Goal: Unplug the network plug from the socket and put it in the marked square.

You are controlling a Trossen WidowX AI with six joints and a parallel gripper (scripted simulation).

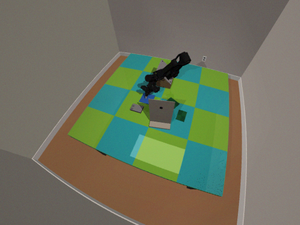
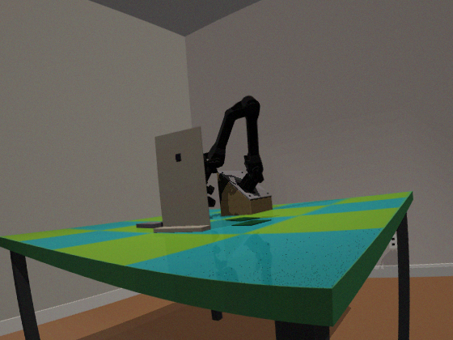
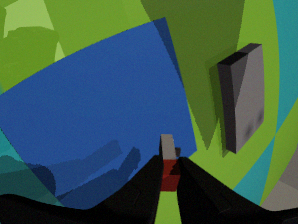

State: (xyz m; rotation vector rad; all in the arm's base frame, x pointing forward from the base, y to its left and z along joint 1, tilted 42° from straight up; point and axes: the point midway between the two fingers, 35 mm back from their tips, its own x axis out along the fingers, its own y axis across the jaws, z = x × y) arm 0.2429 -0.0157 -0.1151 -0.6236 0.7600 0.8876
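Right now the blue marked square is 10 mm behind my gripper tip and 40 mm below it. From my gripper tip the other things lie so: flat grey block (140 mm ahead, 20 mm to the right, 30 mm below); then grey panel (180 mm ahead, 230 mm to the left, 90 mm above); then network plug (right at my gripper tip).
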